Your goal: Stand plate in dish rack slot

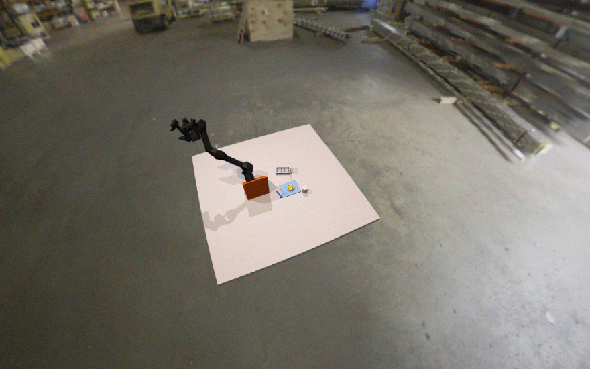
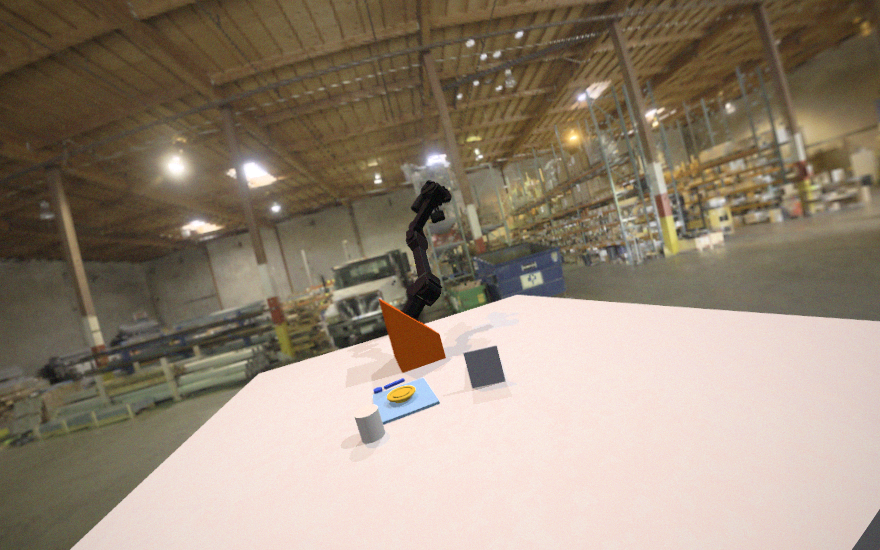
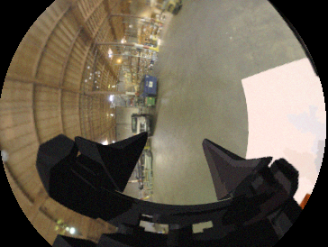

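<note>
The yellow plate lies 800 mm ahead of my gripper tip, 320 mm to the right of it and 500 mm below it. Round my gripper tip: light blue pad 800 mm ahead, 320 mm to the right, 510 mm below; then blue utensil 700 mm ahead, 370 mm to the right, 510 mm below; then grey dish rack 790 mm ahead, 120 mm to the right, 490 mm below.
</note>
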